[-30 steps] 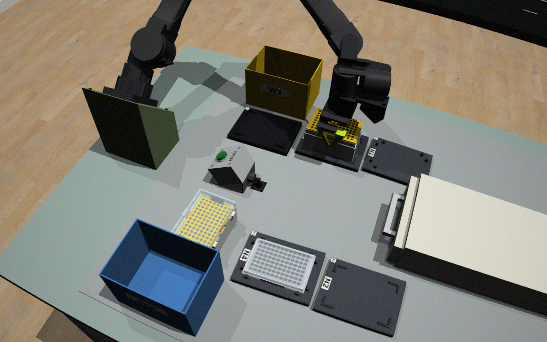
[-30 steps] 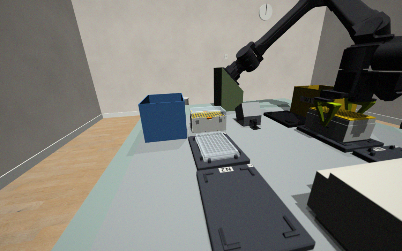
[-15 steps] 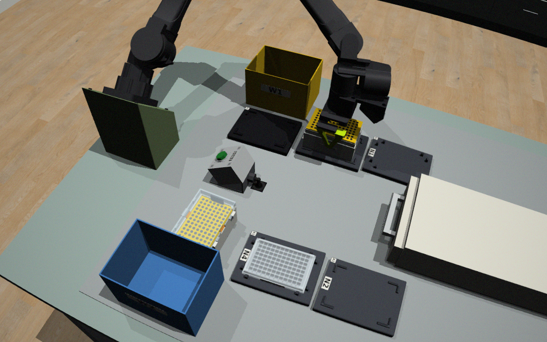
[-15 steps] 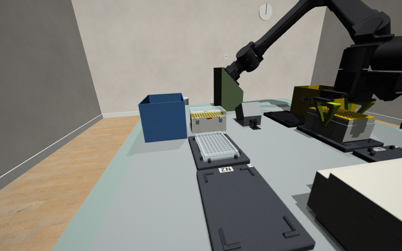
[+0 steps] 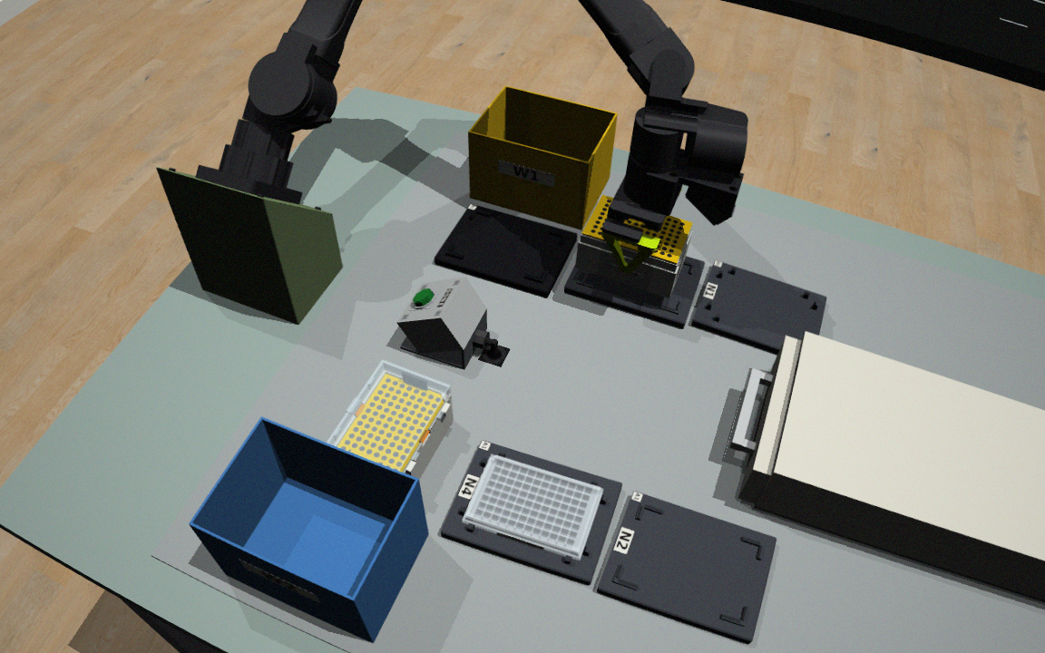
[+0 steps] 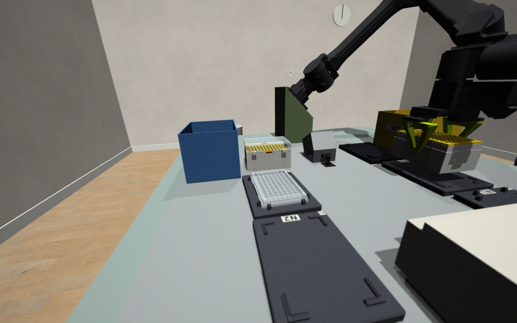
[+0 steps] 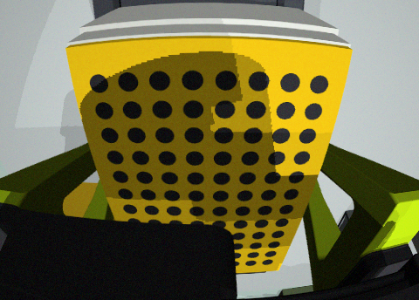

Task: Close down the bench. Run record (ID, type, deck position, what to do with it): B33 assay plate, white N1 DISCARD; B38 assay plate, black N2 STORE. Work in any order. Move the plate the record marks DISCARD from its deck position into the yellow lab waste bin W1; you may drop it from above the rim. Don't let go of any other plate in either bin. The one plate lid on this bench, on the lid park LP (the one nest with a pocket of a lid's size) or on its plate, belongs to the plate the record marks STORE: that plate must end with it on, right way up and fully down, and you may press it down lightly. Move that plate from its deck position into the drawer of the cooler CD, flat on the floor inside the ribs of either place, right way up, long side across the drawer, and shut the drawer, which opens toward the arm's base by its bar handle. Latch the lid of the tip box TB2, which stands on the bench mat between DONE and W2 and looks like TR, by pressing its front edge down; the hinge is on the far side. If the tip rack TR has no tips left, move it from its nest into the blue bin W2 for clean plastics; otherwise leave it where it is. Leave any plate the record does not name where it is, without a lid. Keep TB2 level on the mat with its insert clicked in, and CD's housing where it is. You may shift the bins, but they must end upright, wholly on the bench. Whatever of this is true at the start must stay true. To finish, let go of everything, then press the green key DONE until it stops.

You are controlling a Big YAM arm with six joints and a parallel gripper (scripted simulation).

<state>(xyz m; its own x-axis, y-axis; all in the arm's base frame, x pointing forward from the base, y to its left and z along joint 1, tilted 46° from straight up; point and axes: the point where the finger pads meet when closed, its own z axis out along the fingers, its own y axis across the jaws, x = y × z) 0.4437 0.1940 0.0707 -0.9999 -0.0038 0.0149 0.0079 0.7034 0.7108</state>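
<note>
My gripper is now 60 mm above the nest N3 and 10 mm short of it. The rest, counted from my hand: black lid park: 170 mm behind, 60 mm below, 10 mm to the right; then nest N1: 180 mm ahead, 60 mm below, 10 mm to the left; then tip rack TR: 10 mm to the right, 10 mm behind, 10 mm above.
</note>
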